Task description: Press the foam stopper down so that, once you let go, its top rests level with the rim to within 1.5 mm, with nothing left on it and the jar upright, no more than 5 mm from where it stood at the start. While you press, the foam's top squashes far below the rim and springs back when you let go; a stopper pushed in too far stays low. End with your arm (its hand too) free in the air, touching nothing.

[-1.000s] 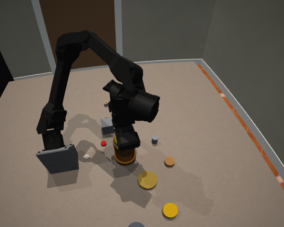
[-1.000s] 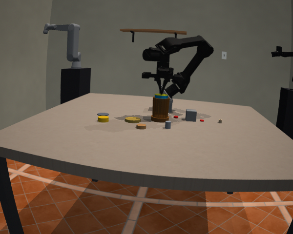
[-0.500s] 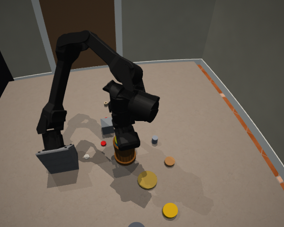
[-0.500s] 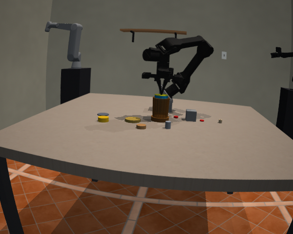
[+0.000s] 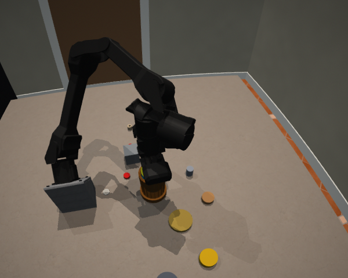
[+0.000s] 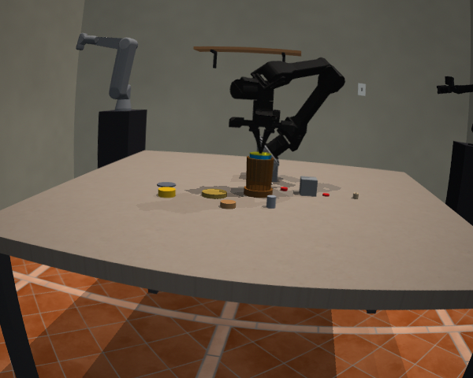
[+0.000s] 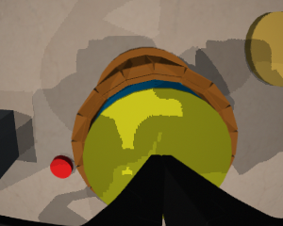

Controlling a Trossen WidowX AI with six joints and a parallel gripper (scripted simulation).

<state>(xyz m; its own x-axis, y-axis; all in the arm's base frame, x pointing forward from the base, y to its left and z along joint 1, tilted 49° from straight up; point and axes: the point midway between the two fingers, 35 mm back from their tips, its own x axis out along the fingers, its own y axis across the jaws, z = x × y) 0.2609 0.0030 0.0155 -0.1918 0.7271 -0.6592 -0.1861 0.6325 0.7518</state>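
The foam stopper is 5 cm below my hand. Round my hand: small grey cylinder (14 cm below, 13 cm ahead, 6 cm to the left); then olive disc (15 cm below, 11 cm to the right, 8 cm ahead); then red button (15 cm below, 9 cm behind, 6 cm to the left).
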